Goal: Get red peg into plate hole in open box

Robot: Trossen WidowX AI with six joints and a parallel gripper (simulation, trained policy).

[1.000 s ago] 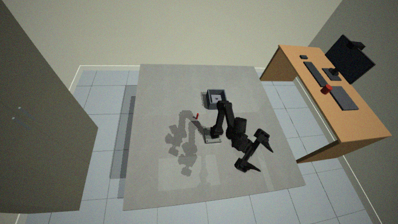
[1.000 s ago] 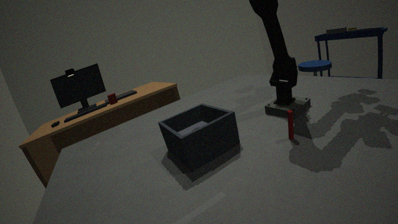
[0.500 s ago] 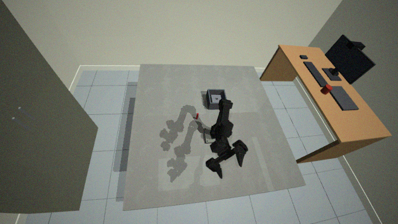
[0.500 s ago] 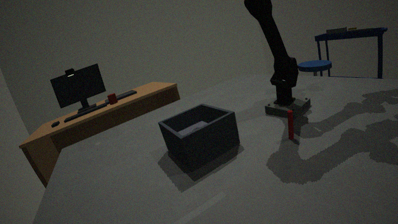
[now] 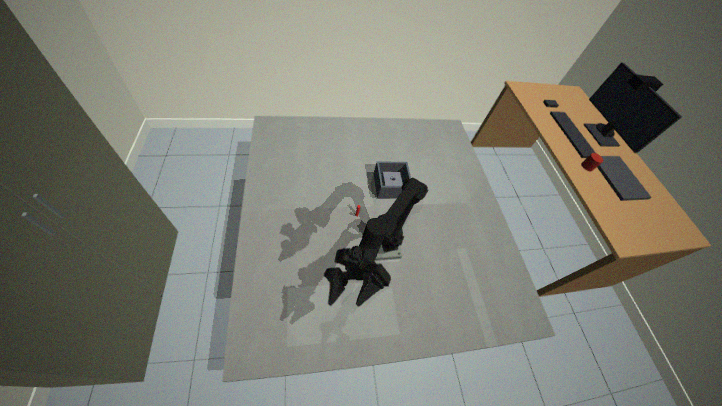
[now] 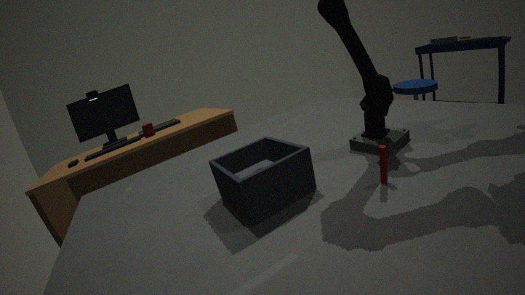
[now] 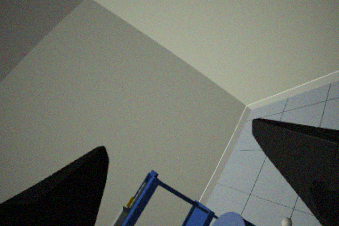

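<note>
The red peg lies 48 cm ahead of my gripper tip, 42 cm below it and 20 cm to the right of it. Also, from my gripper tip: light plate (63 cm ahead, 42 cm to the right, 42 cm below); dark box (63 cm ahead, 44 cm below, 42 cm to the right).
</note>
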